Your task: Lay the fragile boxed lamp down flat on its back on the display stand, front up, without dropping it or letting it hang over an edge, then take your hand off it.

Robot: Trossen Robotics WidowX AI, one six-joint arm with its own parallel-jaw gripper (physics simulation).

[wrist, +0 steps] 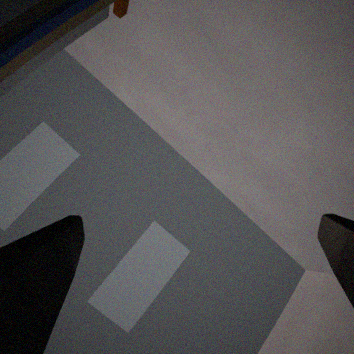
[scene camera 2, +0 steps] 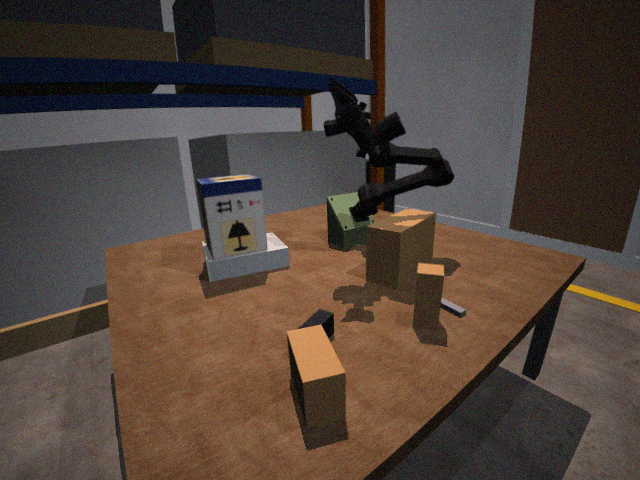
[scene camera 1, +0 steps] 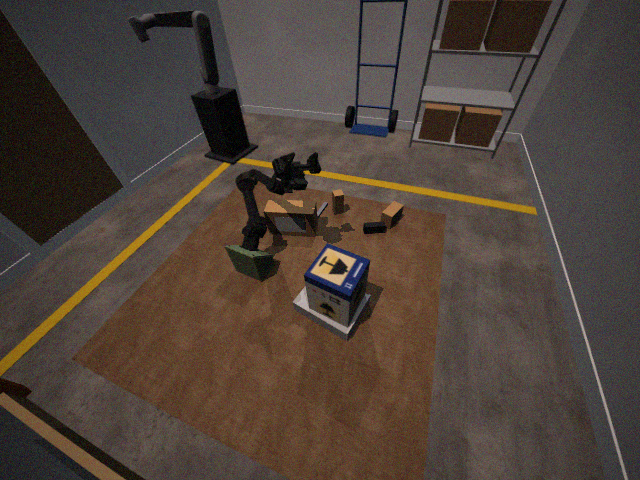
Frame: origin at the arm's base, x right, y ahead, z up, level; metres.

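Where they show: gripper, fingertip midpoint: (wrist: 203, 226) (scene camera 2: 329, 80) (scene camera 1: 306, 153); arm's base, link origin: (scene camera 2: 359, 214) (scene camera 1: 249, 248).
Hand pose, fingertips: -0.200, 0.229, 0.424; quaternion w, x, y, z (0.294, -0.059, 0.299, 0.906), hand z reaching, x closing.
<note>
Things, the pixels of their top centre, and the offset from my fingertips, as dx, dy, dz.
- large carton, top centre: (scene camera 2: 404, 219) (scene camera 1: 290, 206) -0.088, -0.185, -0.374
- black block, top centre: (scene camera 2: 312, 324) (scene camera 1: 374, 224) -0.265, +0.208, -0.484
- grey bar, top centre: (scene camera 2: 440, 299) (scene camera 1: 321, 208) -0.292, -0.125, -0.522
The boxed lamp (scene camera 1: 338, 284) (scene camera 2: 236, 217) rests on the white display stand (scene camera 1: 321, 318) (scene camera 2: 273, 260). Its blue-bordered face with a large lamp picture points up, and the upright sides also bear lamp pictures. No overhang shows; the box is near the stand's left rim in scene camera 2. Its underside is hidden. My gripper (scene camera 1: 300, 167) (scene camera 2: 336, 91) (wrist: 203, 226) is open and empty, raised high and well away from the box. The fingers stand wide apart in the wrist view; the box does not show there.
A large carton (scene camera 1: 289, 210) (scene camera 2: 398, 248) stands near the green arm base (scene camera 1: 251, 262) (scene camera 2: 347, 222). Two small cartons (scene camera 1: 337, 201) (scene camera 2: 429, 294) (scene camera 1: 392, 212) (scene camera 2: 320, 372), a black block (scene camera 1: 374, 227) (scene camera 2: 321, 321) and a grey bar (scene camera 1: 322, 208) (scene camera 2: 453, 307) are on the table.
</note>
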